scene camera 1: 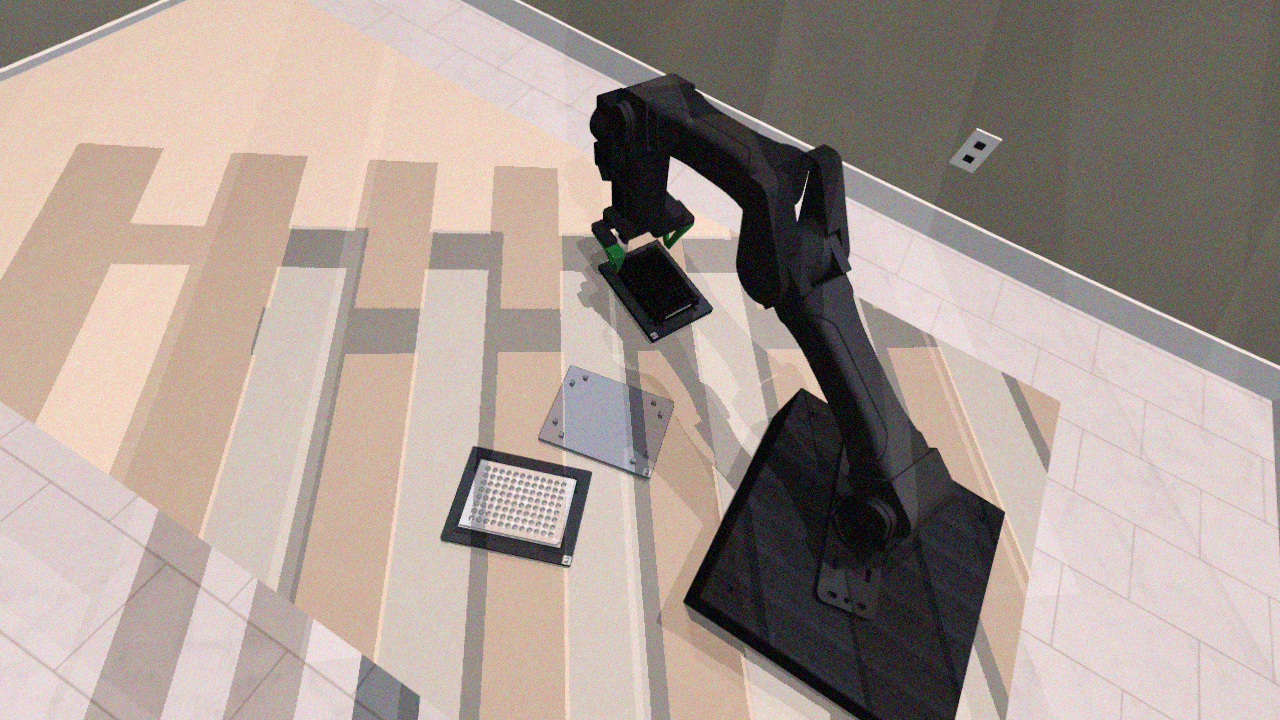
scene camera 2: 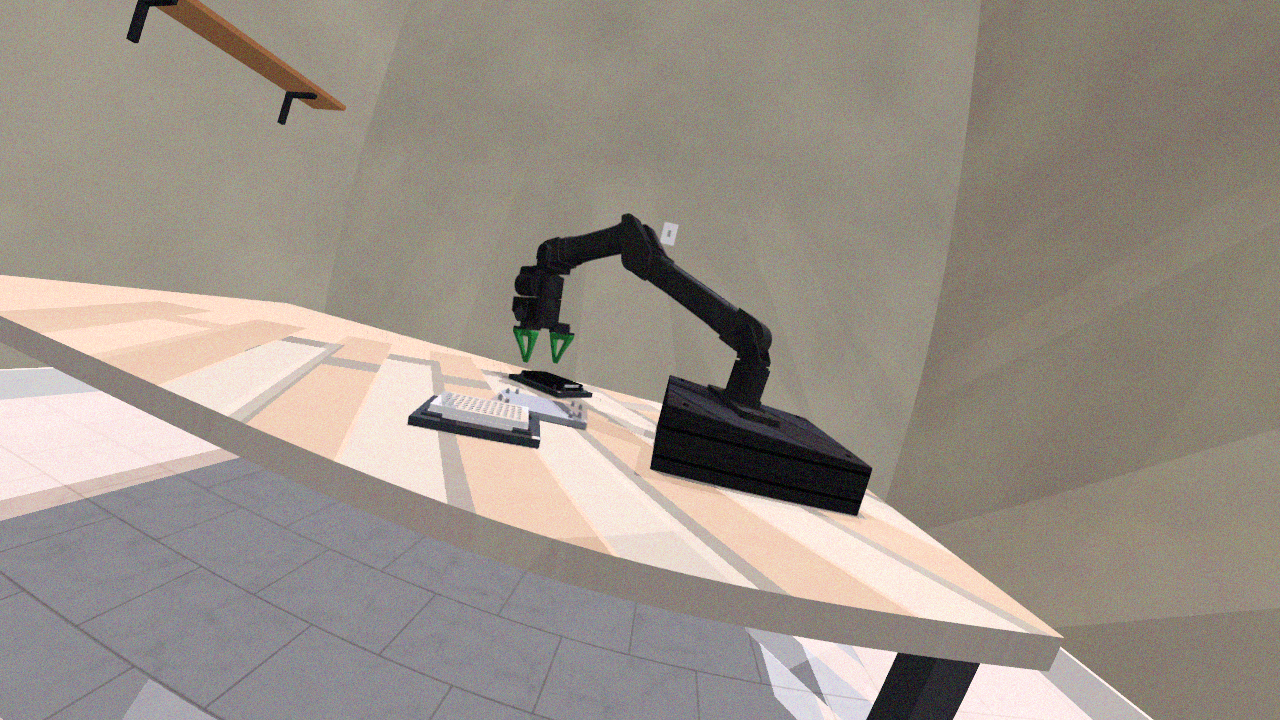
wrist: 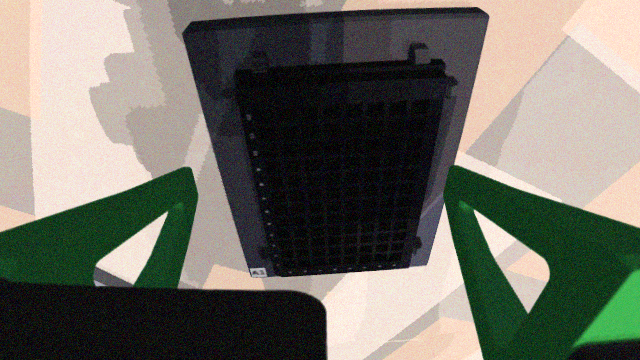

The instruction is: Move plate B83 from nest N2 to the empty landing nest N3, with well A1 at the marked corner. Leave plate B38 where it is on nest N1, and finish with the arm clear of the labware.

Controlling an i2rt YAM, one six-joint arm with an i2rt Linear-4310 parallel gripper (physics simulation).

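My gripper [scene camera 1: 643, 257] [scene camera 2: 541, 360] [wrist: 320, 180] is open and empty, pointing down a little above the black plate, its green fingertips far apart. In the wrist view they stand left and right of the black well plate [scene camera 1: 657, 279] [scene camera 2: 550, 380] [wrist: 345, 165], which sits in a dark nest [scene camera 1: 633, 309] [wrist: 310, 35]. The nest's A1 label [wrist: 258, 272] is at its lower-left corner there. A white well plate [scene camera 1: 523, 503] [scene camera 2: 478, 409] sits in another dark nest [scene camera 1: 501, 547] [scene camera 2: 474, 433]. The grey pegged nest [scene camera 1: 608, 420] [scene camera 2: 550, 410] between them is empty. No plate numbers are readable.
The arm's black base block [scene camera 1: 760, 573] [scene camera 2: 751, 456] stands on the table to the right of the nests in both scene views. The table's front edge [scene camera 2: 537, 540] runs below the nests in scene camera 2. A wall shelf [scene camera 2: 250, 53] hangs at upper left.
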